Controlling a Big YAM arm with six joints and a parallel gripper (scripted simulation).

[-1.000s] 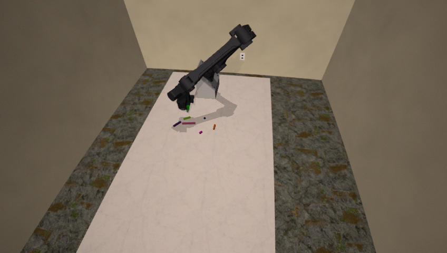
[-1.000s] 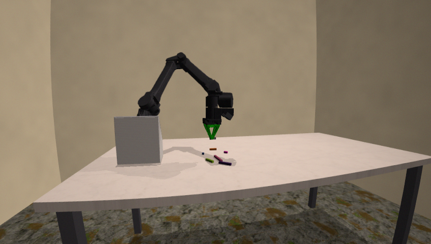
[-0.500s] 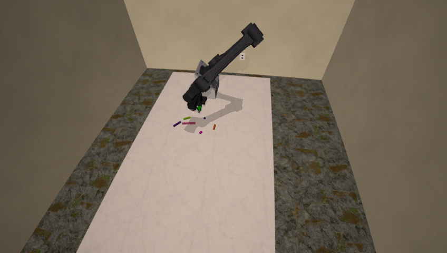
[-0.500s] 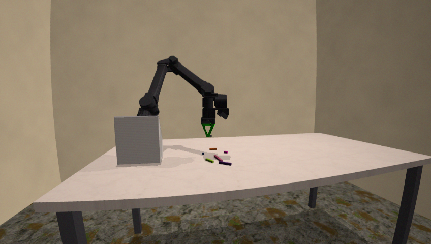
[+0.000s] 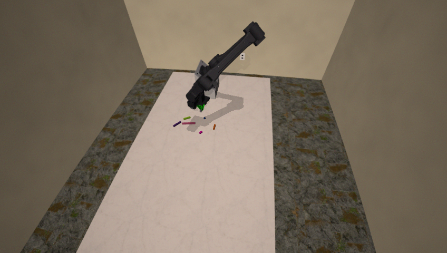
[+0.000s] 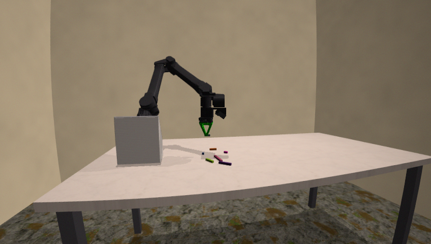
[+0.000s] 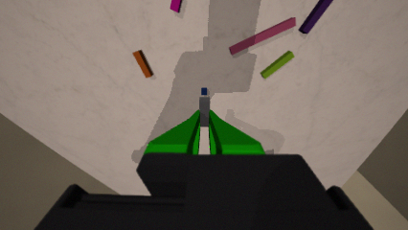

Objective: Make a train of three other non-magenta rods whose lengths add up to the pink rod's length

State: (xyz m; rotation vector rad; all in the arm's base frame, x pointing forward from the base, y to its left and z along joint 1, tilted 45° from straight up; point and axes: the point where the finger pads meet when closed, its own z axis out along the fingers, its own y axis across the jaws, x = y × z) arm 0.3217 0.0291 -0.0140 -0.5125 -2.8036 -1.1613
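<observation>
Right now my hand is 110 mm above the blue rod, 20 mm past it and 10 mm to the right of it. Round my hand: orange rod: 110 mm below, 80 mm to the left, 60 mm ahead; then pink rod: 110 mm below, 100 mm to the right, 40 mm ahead; then grey rod: 10 mm ahead.
</observation>
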